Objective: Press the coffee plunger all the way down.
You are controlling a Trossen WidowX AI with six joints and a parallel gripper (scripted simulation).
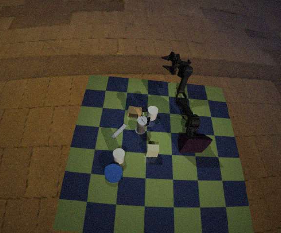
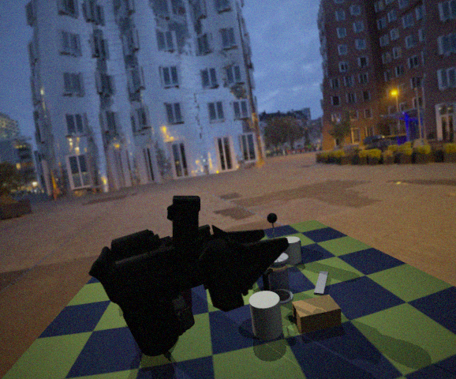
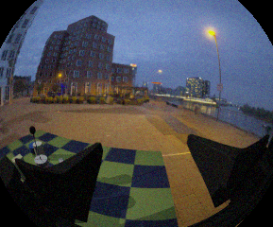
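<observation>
Right now the coffee press is 90 mm ahead of my gripper tip, 390 mm to the left of it and 220 mm below it. Also, from my gripper tip: blue disc 260 mm ahead, 770 mm to the left, 330 mm below; then flat grey bar 260 mm ahead, 430 mm to the left, 350 mm below; then cardboard box 160 mm ahead, 260 mm to the left, 330 mm below.
</observation>
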